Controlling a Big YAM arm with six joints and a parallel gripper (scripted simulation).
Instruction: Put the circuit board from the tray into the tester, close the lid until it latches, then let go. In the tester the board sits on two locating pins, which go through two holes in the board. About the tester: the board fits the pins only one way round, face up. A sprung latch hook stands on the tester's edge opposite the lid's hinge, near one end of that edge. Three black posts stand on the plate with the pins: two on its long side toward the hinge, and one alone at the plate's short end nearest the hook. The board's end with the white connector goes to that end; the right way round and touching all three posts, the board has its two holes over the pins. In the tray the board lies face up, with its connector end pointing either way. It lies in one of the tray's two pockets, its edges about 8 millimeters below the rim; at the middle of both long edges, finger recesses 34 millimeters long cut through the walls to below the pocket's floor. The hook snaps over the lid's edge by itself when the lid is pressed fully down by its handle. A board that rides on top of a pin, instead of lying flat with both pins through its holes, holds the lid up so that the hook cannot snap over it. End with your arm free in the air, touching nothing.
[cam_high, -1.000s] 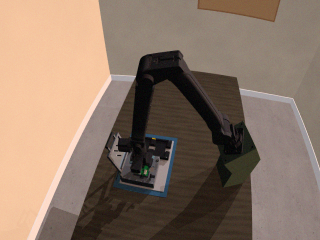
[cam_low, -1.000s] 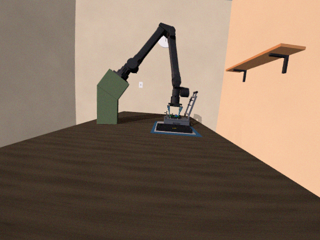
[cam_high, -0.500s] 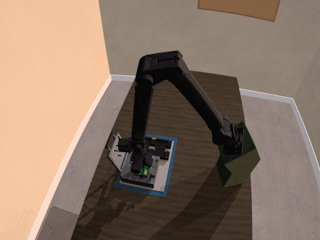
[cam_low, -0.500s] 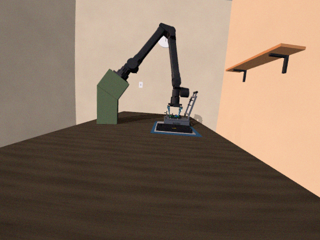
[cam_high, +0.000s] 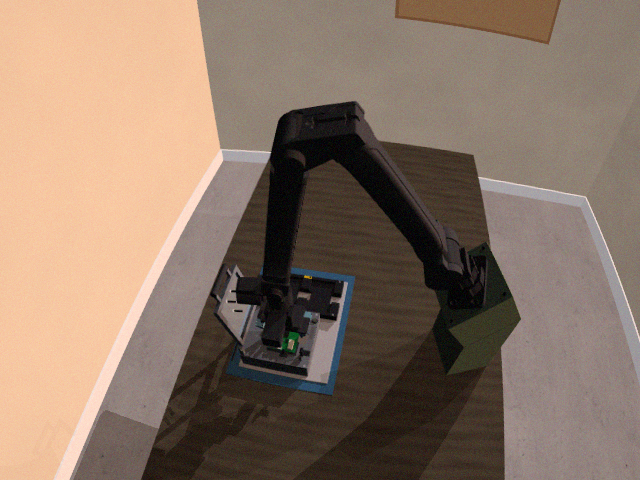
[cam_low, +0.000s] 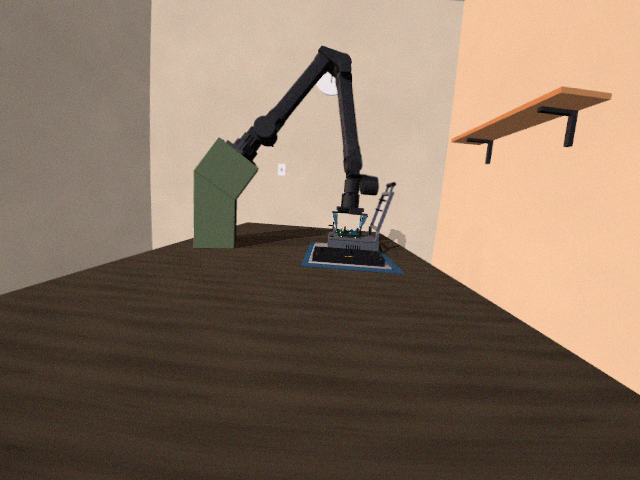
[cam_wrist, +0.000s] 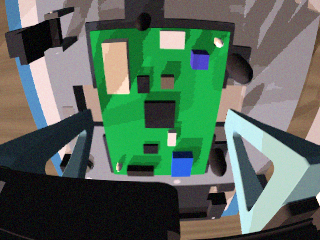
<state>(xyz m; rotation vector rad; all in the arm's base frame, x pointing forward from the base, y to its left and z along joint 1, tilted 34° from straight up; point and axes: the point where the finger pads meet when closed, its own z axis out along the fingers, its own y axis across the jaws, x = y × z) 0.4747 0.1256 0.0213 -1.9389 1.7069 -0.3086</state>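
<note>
Right now the green circuit board is right at my hand. From my hand the other things lie so: black latch hook 70 mm behind, 40 mm to the left, 10 mm above; then tester lid 120 mm ahead, 30 mm to the left, 100 mm above.
</note>
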